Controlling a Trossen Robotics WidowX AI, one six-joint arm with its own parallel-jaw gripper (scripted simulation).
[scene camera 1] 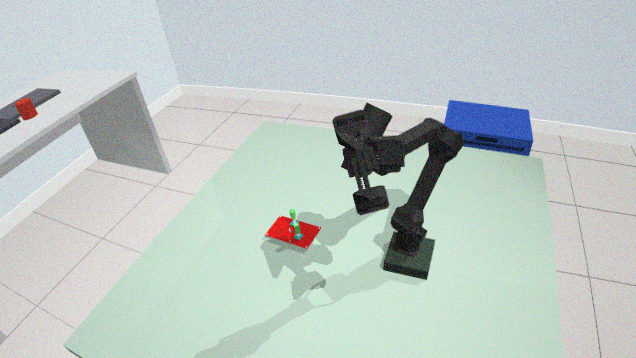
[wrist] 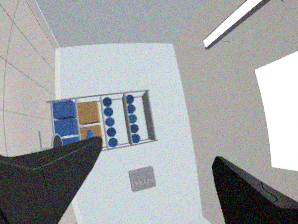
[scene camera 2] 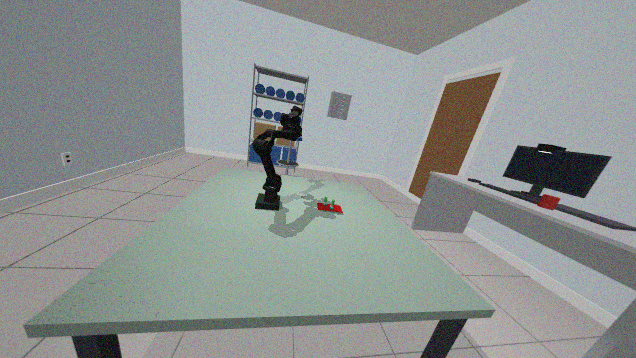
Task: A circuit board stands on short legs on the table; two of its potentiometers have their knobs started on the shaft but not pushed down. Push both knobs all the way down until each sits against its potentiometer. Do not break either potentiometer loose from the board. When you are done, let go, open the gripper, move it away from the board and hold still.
Labels:
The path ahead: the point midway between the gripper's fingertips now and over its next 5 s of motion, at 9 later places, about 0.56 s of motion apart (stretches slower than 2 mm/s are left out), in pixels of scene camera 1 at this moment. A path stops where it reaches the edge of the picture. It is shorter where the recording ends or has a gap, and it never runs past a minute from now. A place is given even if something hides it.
The gripper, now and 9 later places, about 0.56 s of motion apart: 365,174; 319,190; 268,210; 246,218; 239,223; 245,224; 260,222; 281,217; 294,216; 295,220

